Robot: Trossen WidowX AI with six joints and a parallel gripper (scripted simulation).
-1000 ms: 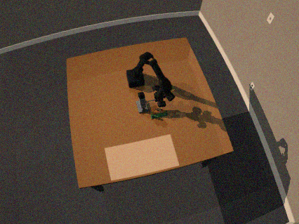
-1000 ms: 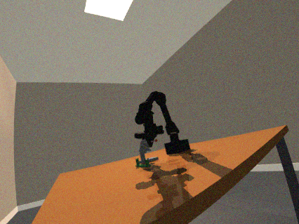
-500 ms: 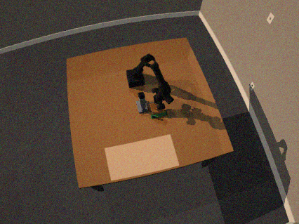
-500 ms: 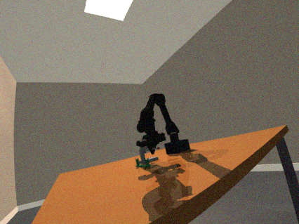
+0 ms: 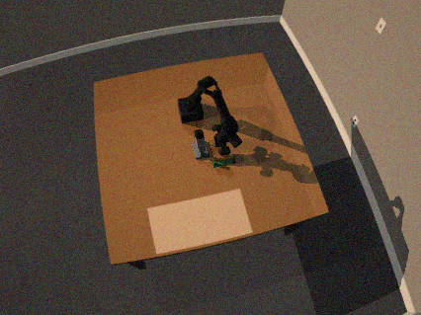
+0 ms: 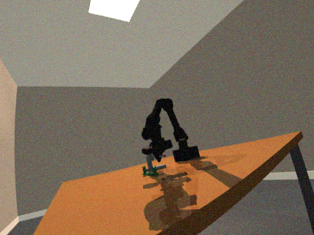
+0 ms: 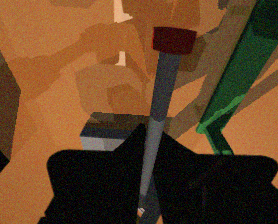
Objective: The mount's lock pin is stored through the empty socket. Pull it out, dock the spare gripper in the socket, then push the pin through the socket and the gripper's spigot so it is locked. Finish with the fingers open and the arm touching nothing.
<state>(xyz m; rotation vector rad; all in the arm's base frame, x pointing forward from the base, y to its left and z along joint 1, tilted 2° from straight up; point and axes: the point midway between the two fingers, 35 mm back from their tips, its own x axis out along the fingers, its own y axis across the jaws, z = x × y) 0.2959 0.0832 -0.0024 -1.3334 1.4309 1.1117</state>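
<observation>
The mount lies 1 cm behind my gripper tip and 9 cm to the right of it. Round my gripper tip: spare gripper: 3 cm behind, 9 cm to the right, 7 cm above; then green piece: 9 cm ahead, 2 cm to the left, 2 cm below.
</observation>
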